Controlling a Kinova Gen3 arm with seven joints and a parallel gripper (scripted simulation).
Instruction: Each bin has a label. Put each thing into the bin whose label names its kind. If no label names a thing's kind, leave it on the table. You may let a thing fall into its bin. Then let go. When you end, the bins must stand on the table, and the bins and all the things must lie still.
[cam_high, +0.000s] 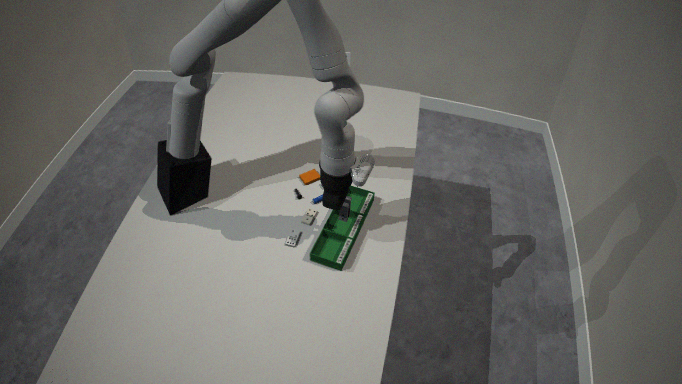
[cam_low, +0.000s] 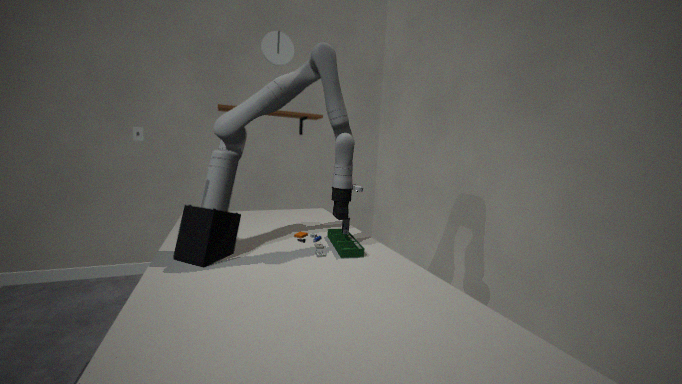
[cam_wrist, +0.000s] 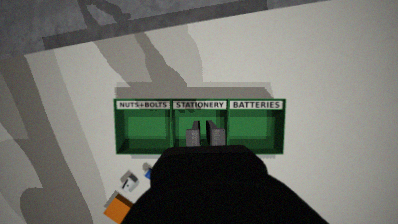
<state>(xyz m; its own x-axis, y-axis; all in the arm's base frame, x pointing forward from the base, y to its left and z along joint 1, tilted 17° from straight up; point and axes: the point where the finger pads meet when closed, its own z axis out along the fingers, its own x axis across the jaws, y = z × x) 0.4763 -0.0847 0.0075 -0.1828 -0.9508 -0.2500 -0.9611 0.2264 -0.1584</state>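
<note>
The green three-part bin is 60 mm below my hand. Round my hand: black bolt (140 mm behind, 100 mm to the left, 60 mm below); grey piece (150 mm to the left, 80 mm behind, 60 mm below); blue battery (100 mm to the left, 80 mm behind, 60 mm below).
</note>
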